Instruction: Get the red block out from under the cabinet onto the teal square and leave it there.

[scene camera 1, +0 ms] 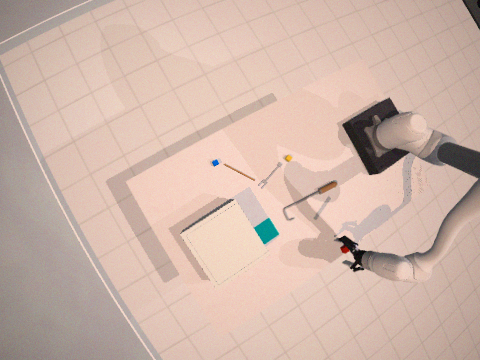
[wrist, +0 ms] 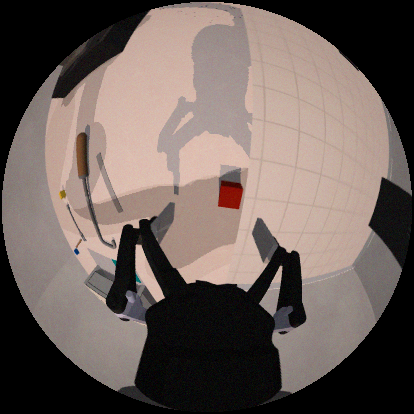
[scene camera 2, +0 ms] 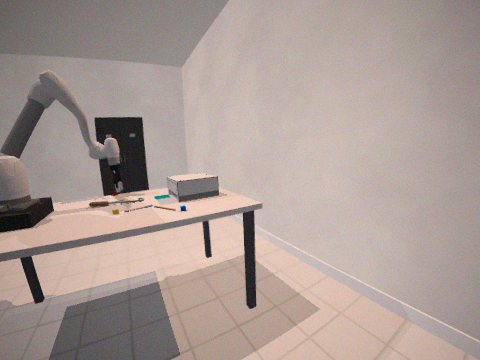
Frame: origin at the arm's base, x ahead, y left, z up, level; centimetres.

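Where they show: gripper, fingertip midpoint: (scene camera 1: 339, 250) (wrist: 214, 218) (scene camera 2: 119, 190); arm's base, link origin: (scene camera 1: 381, 137) (scene camera 2: 15, 206).
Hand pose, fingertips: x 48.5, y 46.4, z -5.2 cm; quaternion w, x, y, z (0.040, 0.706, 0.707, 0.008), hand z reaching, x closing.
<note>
Things, the pixels of their top centre, and the offset from my fingertips. "spot": a spot on its surface instead.
- red block, top centre: (wrist: 229, 197) (scene camera 1: 346, 249) (scene camera 2: 115, 191) dx -3.9, dy +1.4, dz -0.1 cm
- cabinet, top centre: (scene camera 1: 226, 245) (wrist: 118, 310) (scene camera 2: 191, 176) dx +54.0, dy -32.1, dz +10.4 cm
- teal square, surface spot: (scene camera 1: 266, 231) (scene camera 2: 161, 196) spot: dx +32.2, dy -26.7, dz -3.2 cm
- hooked tool with a brown handle, surface spot: (wrist: 82, 155) (scene camera 1: 328, 190) (scene camera 2: 99, 202) spot: dx -8.0, dy -32.3, dz -1.0 cm
- yellow block, top centre: (scene camera 1: 289, 157) (scene camera 2: 115, 209) dx +6.0, dy -56.6, dz -0.7 cm
- small fork-like tool, top centre: (scene camera 1: 271, 175) dx +18.4, dy -52.3, dz -2.4 cm
- brown stick, top centre: (scene camera 1: 239, 172) dx +32.8, dy -59.9, dz -2.5 cm
- blue block, top centre: (scene camera 1: 215, 162) (scene camera 2: 182, 206) dx +42.3, dy -68.9, dz -0.7 cm
The red block (scene camera 1: 344, 249) (scene camera 2: 114, 193) (wrist: 230, 195) is on the table near its edge, outside the cabinet (scene camera 1: 225, 245) (scene camera 2: 194, 187) (wrist: 99, 283). My gripper (scene camera 1: 348, 254) (scene camera 2: 118, 188) (wrist: 214, 218) is open and empty, pointing down above the table close to the block. In the wrist view the block shows beyond the fingertips, right of the middle of the gap between them. The teal square (scene camera 1: 266, 231) (scene camera 2: 162, 197) lies flat beside the cabinet and is partly hidden by a finger in the wrist view.
A hooked tool with a brown handle (scene camera 1: 328, 187) (scene camera 2: 98, 203) (wrist: 82, 155) lies between the arm base and teal square. A yellow block (scene camera 1: 288, 158) (scene camera 2: 115, 211), a small fork-like tool (scene camera 1: 271, 174), a brown stick (scene camera 1: 239, 172) and a blue block (scene camera 1: 215, 162) (scene camera 2: 183, 208) lie farther off.
</note>
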